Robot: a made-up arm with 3 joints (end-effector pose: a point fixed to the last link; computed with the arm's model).
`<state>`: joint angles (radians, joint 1 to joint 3).
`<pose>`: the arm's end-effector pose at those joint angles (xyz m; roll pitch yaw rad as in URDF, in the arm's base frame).
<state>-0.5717 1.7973 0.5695</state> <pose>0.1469 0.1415 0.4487 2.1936 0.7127 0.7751</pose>
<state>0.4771 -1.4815 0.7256</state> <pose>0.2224 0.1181 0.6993 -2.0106 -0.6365 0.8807</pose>
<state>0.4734 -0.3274 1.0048</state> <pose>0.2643 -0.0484 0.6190 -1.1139 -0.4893 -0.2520</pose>
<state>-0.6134 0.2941 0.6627</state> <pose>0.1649 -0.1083 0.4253 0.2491 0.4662 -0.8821</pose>
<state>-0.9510 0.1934 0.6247</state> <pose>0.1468 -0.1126 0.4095 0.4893 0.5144 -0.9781</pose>
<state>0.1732 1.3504 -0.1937</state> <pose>0.1488 0.0981 0.4193 1.7554 0.8025 0.6291</pose>
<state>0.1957 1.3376 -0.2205</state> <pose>0.1491 0.0976 0.4197 1.7480 0.7991 0.6332</pose>
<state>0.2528 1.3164 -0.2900</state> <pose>0.1492 0.0978 0.4214 1.7474 0.7886 0.6538</pose>
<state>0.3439 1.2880 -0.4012</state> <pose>0.1488 0.0990 0.4243 1.7576 0.7718 0.6949</pose>
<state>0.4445 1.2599 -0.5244</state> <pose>0.1479 0.1012 0.4278 1.7785 0.7538 0.7472</pose>
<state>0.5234 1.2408 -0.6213</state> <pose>0.1468 0.1035 0.4308 1.8022 0.7400 0.7925</pose>
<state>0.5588 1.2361 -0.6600</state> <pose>0.1459 0.1045 0.4317 1.8146 0.7374 0.8134</pose>
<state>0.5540 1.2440 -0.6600</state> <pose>0.1459 0.1051 0.4322 1.8251 0.7329 0.8134</pose>
